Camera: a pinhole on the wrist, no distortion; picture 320 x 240 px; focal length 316.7 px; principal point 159.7 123.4 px. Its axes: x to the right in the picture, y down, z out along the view. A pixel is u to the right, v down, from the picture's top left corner.
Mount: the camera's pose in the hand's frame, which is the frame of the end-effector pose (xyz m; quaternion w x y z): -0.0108 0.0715 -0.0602 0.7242 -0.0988 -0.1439 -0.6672
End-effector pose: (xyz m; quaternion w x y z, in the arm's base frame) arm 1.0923 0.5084 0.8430 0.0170 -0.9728 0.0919 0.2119
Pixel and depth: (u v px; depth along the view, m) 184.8 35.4 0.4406
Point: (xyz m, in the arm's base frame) 0.7662 0.3901 0.5852
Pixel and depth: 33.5 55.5 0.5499
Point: 0.6893 0.1245 0.5807
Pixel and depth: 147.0 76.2 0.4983
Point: 0.7722 0.3122 0.5347
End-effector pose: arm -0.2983 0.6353 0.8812 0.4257 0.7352 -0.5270 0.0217
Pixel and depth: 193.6 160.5 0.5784
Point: -0.6717 0.2761 0.6949
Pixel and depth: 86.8 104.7 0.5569
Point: -0.8123 0.4054 0.7962
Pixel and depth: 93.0 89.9 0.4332
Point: -0.7079 0.4800 0.8155
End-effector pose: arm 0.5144 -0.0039 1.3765 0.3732 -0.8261 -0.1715 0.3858
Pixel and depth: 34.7 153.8 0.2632
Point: 0.3879 -0.1091 1.1240
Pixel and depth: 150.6 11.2 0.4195
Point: 0.1434 -0.0964 1.1802
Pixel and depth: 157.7 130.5 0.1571
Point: 0.4346 -0.0559 1.2555
